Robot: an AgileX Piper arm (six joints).
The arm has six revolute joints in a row. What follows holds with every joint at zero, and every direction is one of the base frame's. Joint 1 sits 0.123 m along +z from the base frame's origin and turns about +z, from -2.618 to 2.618 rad. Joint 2 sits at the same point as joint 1 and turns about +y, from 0 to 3.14 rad. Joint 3 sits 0.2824 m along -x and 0.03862 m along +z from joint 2 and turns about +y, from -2.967 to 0 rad. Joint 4 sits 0.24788 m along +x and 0.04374 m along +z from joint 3 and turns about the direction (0.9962, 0, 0.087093), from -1.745 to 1.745 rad. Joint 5 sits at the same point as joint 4 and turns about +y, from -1.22 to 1.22 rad. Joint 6 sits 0.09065 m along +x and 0.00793 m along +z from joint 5 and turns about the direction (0.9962, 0, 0.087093), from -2.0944 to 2.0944 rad. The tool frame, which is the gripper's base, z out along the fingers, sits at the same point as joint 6; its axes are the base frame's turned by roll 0, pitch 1.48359 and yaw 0 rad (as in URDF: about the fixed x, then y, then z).
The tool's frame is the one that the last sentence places.
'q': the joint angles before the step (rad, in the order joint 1, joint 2, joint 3, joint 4, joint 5, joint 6). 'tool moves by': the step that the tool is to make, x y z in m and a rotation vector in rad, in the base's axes. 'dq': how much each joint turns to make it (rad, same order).
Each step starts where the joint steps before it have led.
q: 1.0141 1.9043 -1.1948 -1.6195 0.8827 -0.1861
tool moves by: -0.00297 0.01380 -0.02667 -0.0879 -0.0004 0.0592
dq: 0.0235 0.0749 0.0000 -0.0581 -0.0001 -0.0001
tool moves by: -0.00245 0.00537 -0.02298 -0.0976 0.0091 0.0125
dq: 0.0155 0.0607 0.0000 -0.0036 0.0263 -0.0402
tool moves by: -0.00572 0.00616 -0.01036 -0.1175 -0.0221 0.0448
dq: 0.0233 0.0324 0.0000 -0.0214 0.0305 -0.0799
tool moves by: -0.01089 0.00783 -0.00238 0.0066 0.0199 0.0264
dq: 0.0316 0.0020 0.0000 0.0182 -0.0111 0.0001
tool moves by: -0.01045 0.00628 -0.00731 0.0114 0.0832 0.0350
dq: 0.0213 0.0000 0.0027 0.0605 -0.0683 -0.0228
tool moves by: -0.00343 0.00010 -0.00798 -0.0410 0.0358 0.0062
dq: 0.0062 0.0118 0.0022 0.0435 -0.0120 -0.0503
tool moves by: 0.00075 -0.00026 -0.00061 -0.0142 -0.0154 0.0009
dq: 0.0001 0.0048 0.0000 -0.0127 0.0139 -0.0025
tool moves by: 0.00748 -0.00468 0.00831 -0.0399 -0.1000 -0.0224
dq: -0.0103 0.0000 -0.0018 -0.0651 0.0865 -0.0001
